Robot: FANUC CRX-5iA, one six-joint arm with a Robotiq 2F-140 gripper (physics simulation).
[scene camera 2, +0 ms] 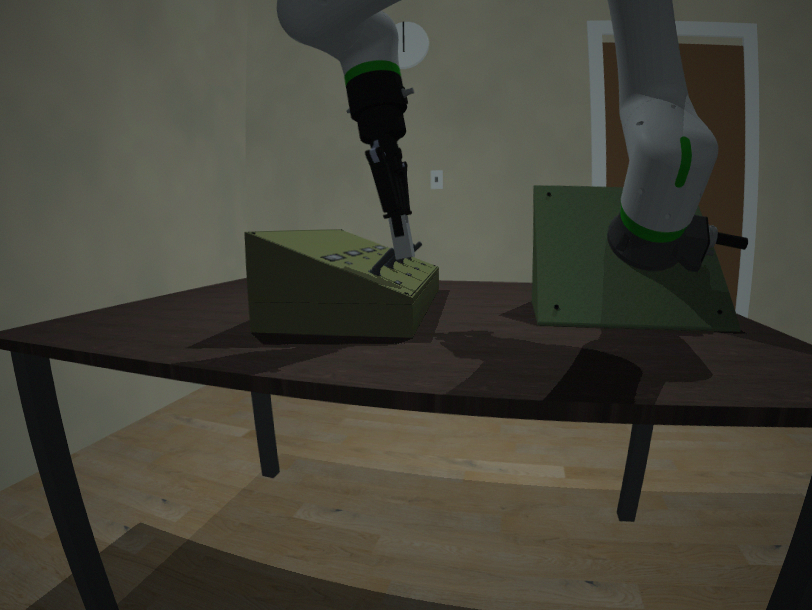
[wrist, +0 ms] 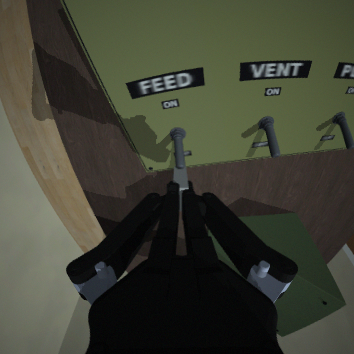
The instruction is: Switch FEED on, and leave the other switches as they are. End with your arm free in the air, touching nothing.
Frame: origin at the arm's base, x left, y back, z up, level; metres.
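Seen in the pictures: gripper, between the fingertips: point(scene camera 2: 405, 258) point(wrist: 179, 175); arm's base, origin of its link: point(scene camera 2: 645, 241).
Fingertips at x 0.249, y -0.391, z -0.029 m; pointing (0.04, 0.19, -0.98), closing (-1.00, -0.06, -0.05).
Note:
Pixels of each thing's middle, then the offset from my fingertips to it.
- green sloped console, middle of its body: point(wrist: 297, 67) point(scene camera 2: 361, 277) dy -0.159, dx -0.151, dz -0.052 m
- FEED switch, middle of its body: point(wrist: 178, 150) point(scene camera 2: 384, 259) dy -0.035, dx +0.004, dz -0.003 m
- VENT switch, middle of its body: point(wrist: 271, 139) dy -0.063, dx -0.113, dz -0.004 m
- third switch, middle of its body: point(wrist: 345, 132) dy -0.091, dx -0.230, dz -0.004 m
The green sloped console point(scene camera 2: 321, 308) point(wrist: 220, 30) stands on the table. In the wrist view, the FEED switch point(wrist: 179, 150) is a grey lever under its FEED label point(wrist: 165, 83). It leans toward the lower panel edge, away from its ON mark, over a small, partly hidden mark. The VENT switch point(wrist: 271, 139) and a third switch point(wrist: 345, 134), its name cut off, lean the same way. My gripper point(scene camera 2: 405, 254) point(wrist: 179, 175) is shut and empty. Its fingertips are right at the free end of the FEED lever; whether they touch it is unclear.
A darker green box point(scene camera 2: 571, 262) point(wrist: 280, 240) stands across the table point(scene camera 2: 328, 384) point(wrist: 225, 180), beside the arm's base and lower links point(scene camera 2: 662, 151). In the scene view, a clock point(scene camera 2: 414, 45) and a door point(scene camera 2: 712, 131) are at the wall behind.

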